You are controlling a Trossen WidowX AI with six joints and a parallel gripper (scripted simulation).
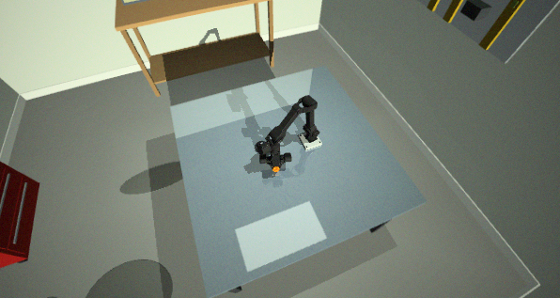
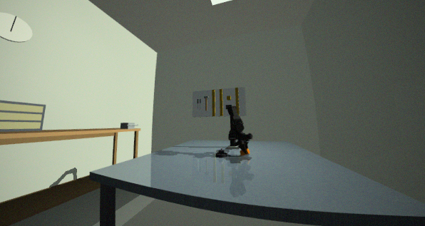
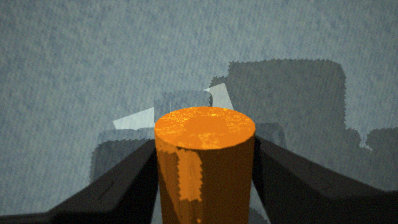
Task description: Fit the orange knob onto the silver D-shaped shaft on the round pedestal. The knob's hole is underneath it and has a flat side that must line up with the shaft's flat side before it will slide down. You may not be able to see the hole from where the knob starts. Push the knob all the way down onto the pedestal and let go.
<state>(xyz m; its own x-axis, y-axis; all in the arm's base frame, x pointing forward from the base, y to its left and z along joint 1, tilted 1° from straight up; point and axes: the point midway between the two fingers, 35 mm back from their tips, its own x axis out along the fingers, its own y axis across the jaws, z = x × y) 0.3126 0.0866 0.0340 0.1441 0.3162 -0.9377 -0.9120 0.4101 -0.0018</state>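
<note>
My gripper tip is now 19 cm to the left of the dark round pedestal. From my gripper tip the other things lie so: orange knob 1 cm above.
</note>
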